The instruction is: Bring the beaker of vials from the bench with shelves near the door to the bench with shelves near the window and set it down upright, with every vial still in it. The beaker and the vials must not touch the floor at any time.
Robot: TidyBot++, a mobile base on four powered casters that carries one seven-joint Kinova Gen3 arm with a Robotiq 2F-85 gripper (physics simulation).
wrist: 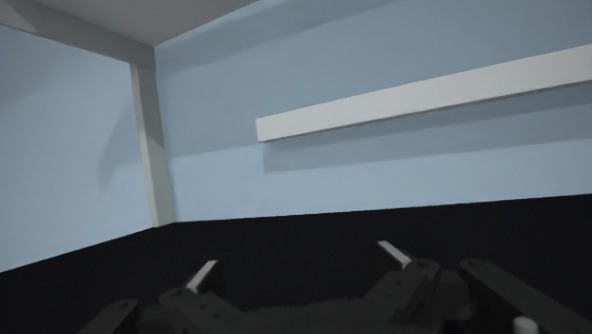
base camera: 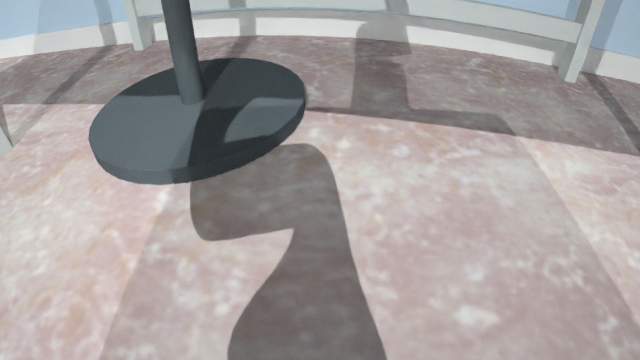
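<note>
My gripper [wrist: 299, 268] is open in the wrist view, with nothing between its fingers. Its fingertips stand wide apart in front of a black bench top [wrist: 115, 270]. The beaker and the vials do not show in either view. A pale upright post [wrist: 155, 150] stands on the black top at the left, and the underside of a shelf [wrist: 150, 17] spans the upper left.
A long white bar [wrist: 425, 100] runs along the blue wall. In the base view, a dark round pedestal base [base camera: 145, 130] with a column [base camera: 184, 55] stands at the left, before a pale bench frame's right leg [base camera: 581, 47] and left leg [base camera: 137, 30].
</note>
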